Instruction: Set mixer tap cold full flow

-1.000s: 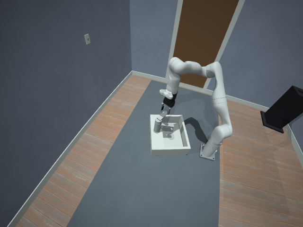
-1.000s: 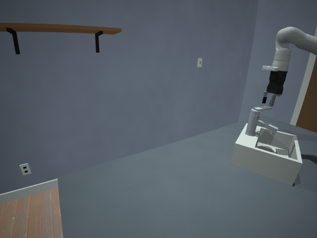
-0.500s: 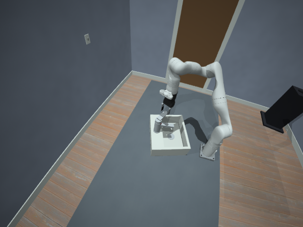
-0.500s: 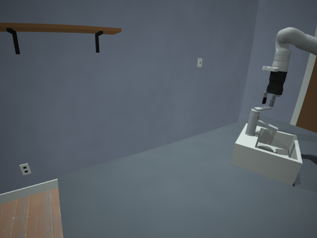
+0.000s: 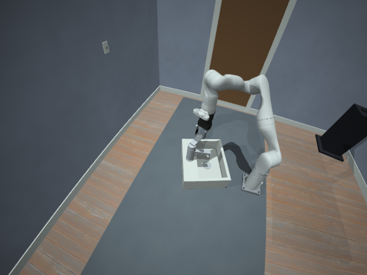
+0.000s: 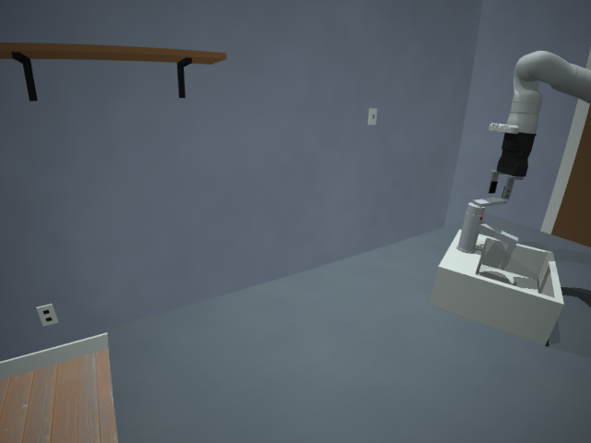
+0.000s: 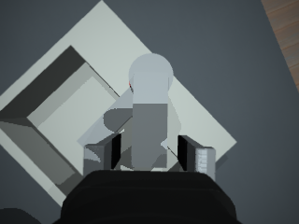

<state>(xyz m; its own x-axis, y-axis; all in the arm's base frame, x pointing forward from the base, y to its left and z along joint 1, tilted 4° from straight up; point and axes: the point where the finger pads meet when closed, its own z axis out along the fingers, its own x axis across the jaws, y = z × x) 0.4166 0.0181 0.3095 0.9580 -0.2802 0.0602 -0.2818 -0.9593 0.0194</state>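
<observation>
My hand is 4 cm above the flat lever, 2 cm to the right of it and 1 cm short of it. Also, from my hand: white basin (27 cm below, 8 cm behind, 1 cm to the left); then grey mixer tap (8 cm below, 4 cm to the left, 1 cm ahead).
</observation>
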